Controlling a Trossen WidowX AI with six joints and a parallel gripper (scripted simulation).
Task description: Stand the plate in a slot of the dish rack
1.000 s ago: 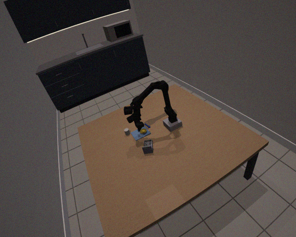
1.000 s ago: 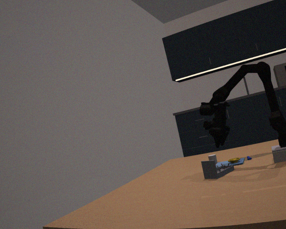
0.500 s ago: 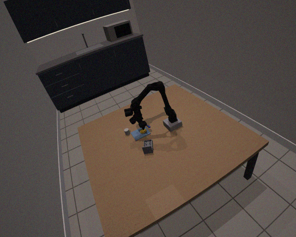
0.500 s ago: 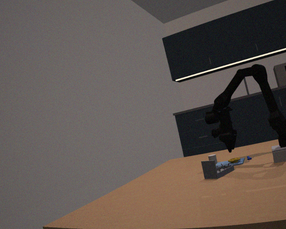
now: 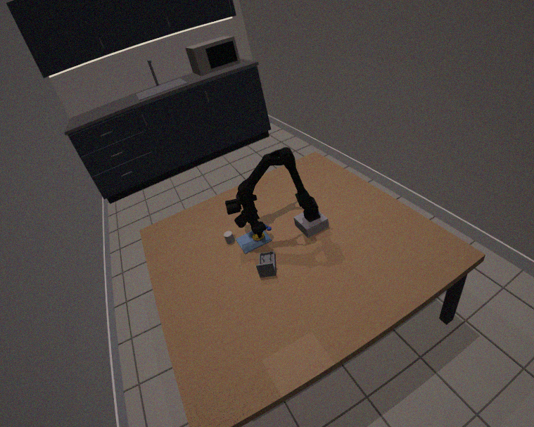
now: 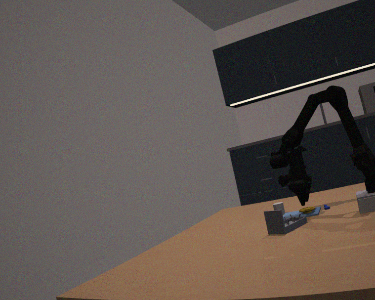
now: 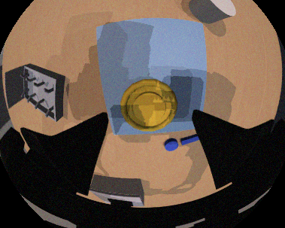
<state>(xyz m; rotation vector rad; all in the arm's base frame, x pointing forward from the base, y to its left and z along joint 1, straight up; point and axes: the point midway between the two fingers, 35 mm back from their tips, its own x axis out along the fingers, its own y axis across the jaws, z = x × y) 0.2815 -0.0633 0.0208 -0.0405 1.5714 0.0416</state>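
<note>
The yellow plate is 3 cm below my gripper tip. Also, from my gripper tip: blue mat: 4 cm below, 3 cm ahead, 1 cm to the right; then white cup: 13 cm ahead, 7 cm to the right, 2 cm below; then blue spoon: 7 cm behind, 6 cm to the right, 4 cm below.
</note>
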